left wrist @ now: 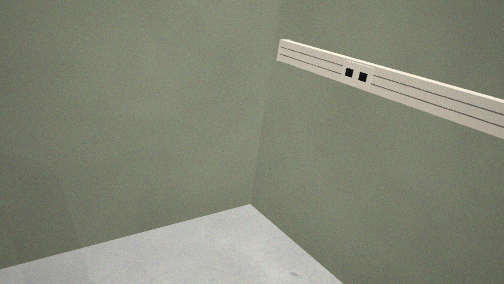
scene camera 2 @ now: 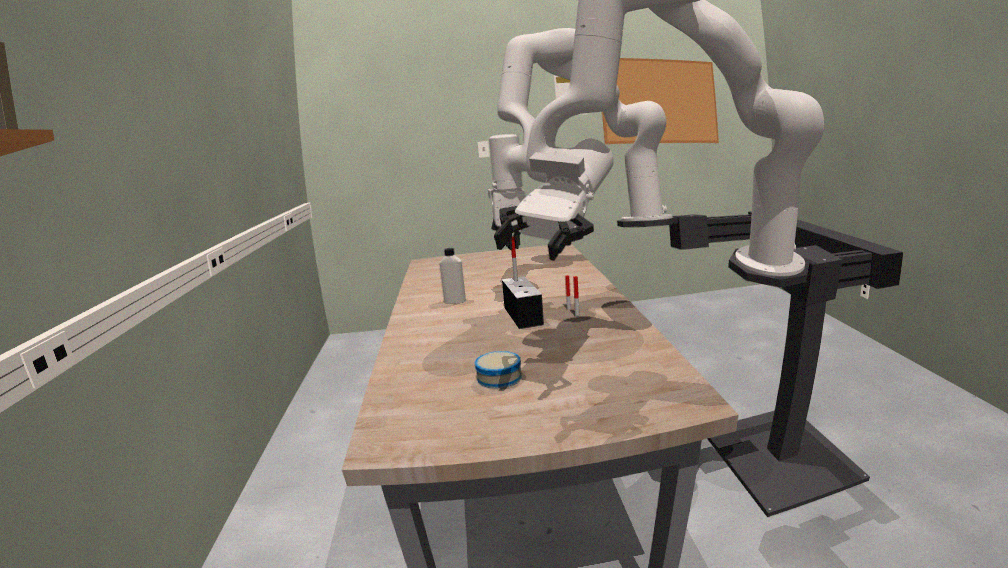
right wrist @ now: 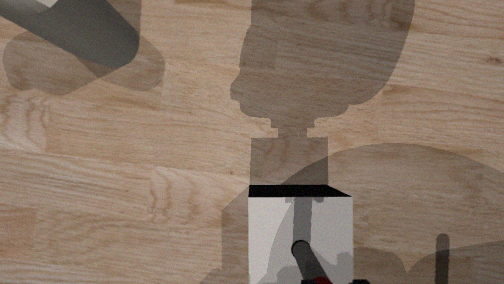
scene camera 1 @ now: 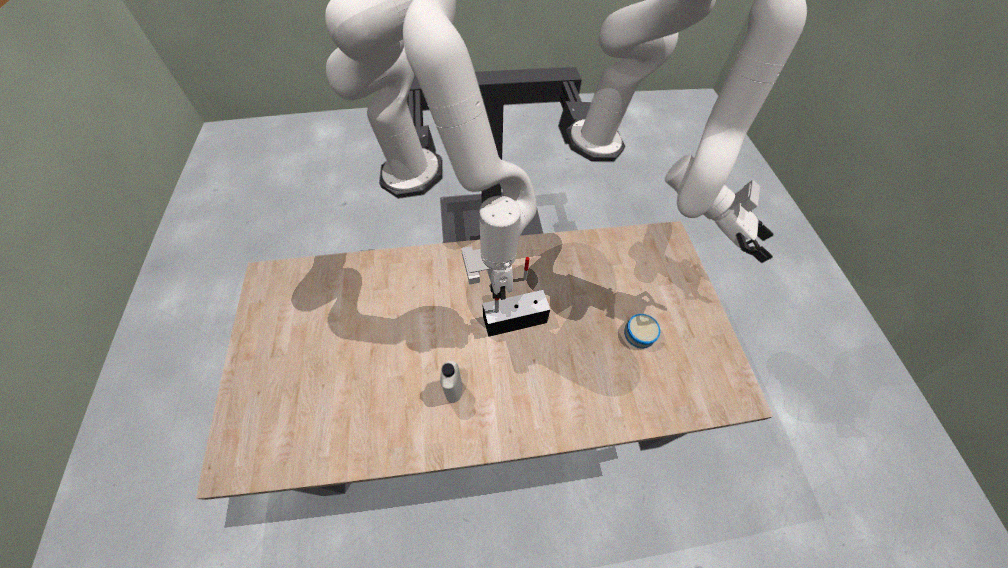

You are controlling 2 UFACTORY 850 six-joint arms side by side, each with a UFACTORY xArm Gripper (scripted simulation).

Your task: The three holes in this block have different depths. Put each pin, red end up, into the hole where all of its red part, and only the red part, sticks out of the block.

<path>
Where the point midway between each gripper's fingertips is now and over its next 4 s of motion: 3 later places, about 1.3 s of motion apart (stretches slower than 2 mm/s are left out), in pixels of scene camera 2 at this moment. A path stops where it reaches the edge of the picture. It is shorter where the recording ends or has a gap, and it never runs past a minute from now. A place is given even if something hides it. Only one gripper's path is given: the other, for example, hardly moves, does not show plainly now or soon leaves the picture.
My right gripper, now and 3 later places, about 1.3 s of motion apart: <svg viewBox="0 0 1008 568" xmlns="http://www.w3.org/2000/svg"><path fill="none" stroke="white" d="M513 248L513 252L514 256L514 259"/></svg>
</path>
